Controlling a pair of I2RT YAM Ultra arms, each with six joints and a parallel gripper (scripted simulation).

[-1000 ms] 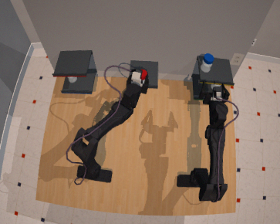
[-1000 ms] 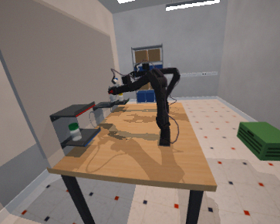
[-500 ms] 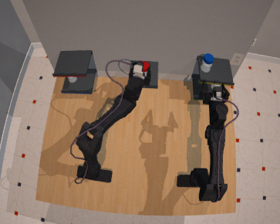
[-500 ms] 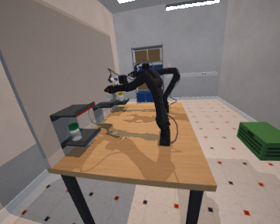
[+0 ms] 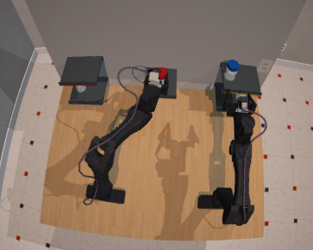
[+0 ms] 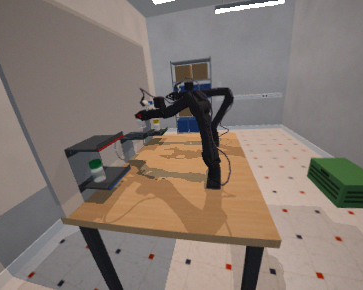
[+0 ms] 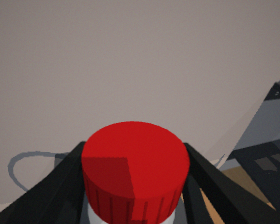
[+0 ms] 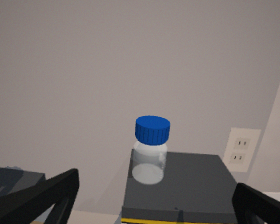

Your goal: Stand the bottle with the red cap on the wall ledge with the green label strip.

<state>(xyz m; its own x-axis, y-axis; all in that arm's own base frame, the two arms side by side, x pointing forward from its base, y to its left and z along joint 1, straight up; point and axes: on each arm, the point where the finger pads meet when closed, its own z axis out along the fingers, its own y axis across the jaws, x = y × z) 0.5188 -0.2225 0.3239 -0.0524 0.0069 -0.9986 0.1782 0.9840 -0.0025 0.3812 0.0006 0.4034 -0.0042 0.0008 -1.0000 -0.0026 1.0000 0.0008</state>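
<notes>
Right now my right hand is 330 mm to the right of the red-capped bottle, 140 mm above it and 120 mm short of it. Round my right hand: yellow-capped bottle: 280 mm below, 190 mm ahead, 110 mm to the right; then blue-capped bottle: 180 mm ahead, 90 mm below; then green-capped bottle: 770 mm to the left, 280 mm below, 170 mm ahead.
</notes>
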